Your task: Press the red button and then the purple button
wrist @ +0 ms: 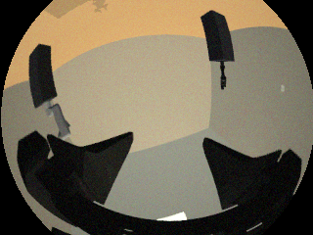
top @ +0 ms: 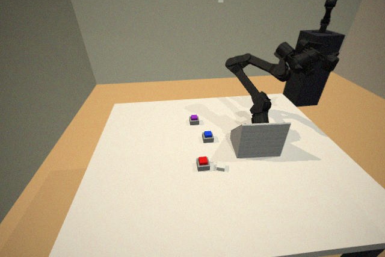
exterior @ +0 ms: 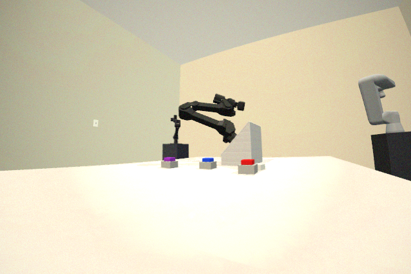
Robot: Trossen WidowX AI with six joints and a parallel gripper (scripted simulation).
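The red button lies 60 cm ahead of my gripper tip, 35 cm below it and 25 cm to the left of it. Round my gripper tip: purple button 59 cm ahead, 35 cm below, 6 cm to the right; blue button 55 cm ahead, 35 cm below, 9 cm to the left; grey block 53 cm ahead, 37 cm below, 27 cm to the left.
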